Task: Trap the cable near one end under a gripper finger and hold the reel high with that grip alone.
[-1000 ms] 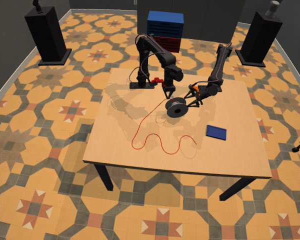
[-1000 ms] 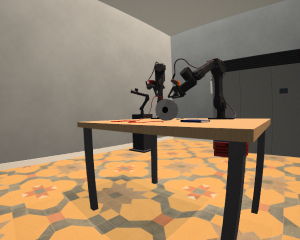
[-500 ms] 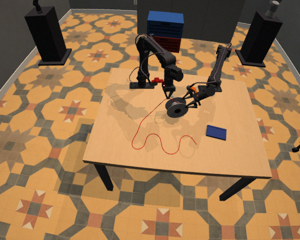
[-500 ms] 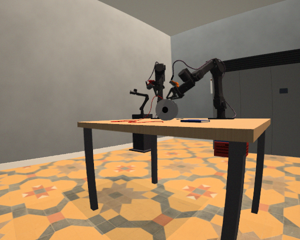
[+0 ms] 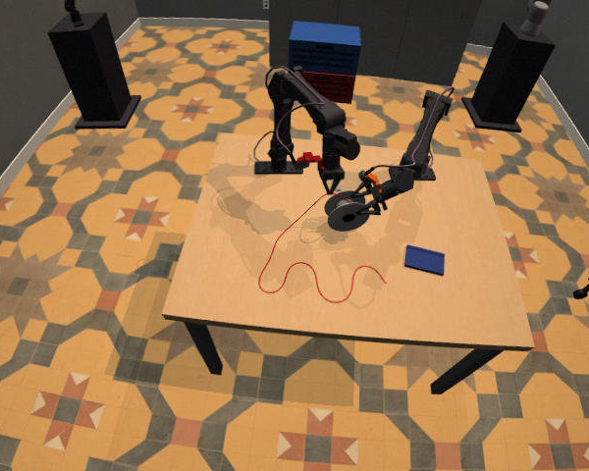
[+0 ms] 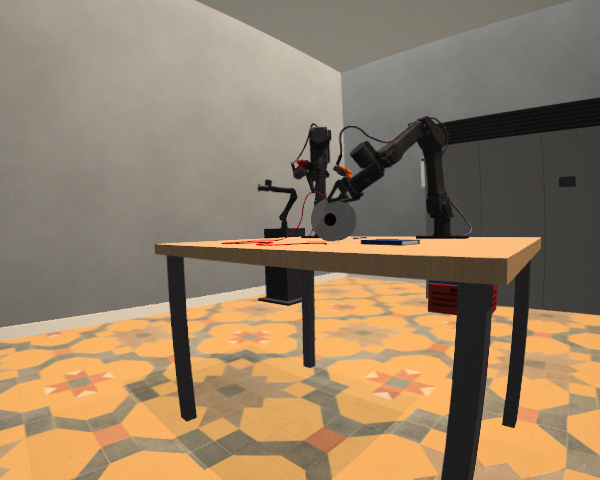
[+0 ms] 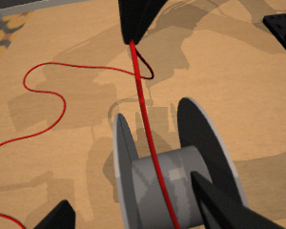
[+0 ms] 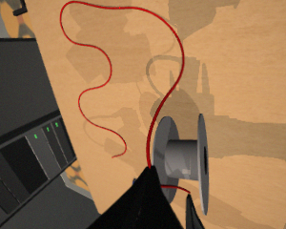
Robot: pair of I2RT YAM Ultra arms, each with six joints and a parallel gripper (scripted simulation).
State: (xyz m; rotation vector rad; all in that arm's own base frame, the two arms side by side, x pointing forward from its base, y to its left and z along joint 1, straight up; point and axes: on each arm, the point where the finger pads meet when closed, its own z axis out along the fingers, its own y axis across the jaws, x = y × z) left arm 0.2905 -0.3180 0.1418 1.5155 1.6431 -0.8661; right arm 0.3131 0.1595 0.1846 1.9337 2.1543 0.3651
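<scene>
My left gripper is now 2 cm past the grey reel, 2 cm to the left of it and 7 cm above it. Round my left hand: grey wrench: 25 cm behind, 3 cm to the right, 14 cm below.
Now: right hand 20 mm past the grey reel, 70 mm to the right of it and 110 mm above it. From my right hand the other things lie so: grey wrench 240 mm behind, 60 mm to the left, 180 mm below.
</scene>
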